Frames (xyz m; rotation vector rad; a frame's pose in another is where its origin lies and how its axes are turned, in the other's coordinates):
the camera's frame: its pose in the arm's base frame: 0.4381 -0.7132 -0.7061 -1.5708 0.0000 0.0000
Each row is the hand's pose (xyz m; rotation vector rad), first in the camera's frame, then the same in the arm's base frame.
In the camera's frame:
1: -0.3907 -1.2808 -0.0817 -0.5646 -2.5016 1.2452
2: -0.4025 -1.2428 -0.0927 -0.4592 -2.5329 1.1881
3: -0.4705 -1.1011 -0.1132 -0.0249 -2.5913 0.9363
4: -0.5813 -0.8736 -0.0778 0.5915 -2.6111 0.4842
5: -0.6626 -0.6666 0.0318 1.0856 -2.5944 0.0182
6: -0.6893 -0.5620 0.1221 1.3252 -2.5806 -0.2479
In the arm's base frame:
1: 0.0474 -0.7949 0.5747 0.7402 0.9470 -2.8242
2: 0.0356 -0.8059 0.5367 0.6923 1.0379 -2.8718
3: -0.0324 -0.8264 0.3950 -0.4126 -1.2115 2.5823
4: -0.1432 -0.7910 0.1675 0.0070 -1.4364 2.0904
5: -0.2245 -0.6814 -0.0395 0.3908 -1.6277 1.6507
6: -0.2512 -0.5911 -0.1441 0.6033 -1.7256 1.4231

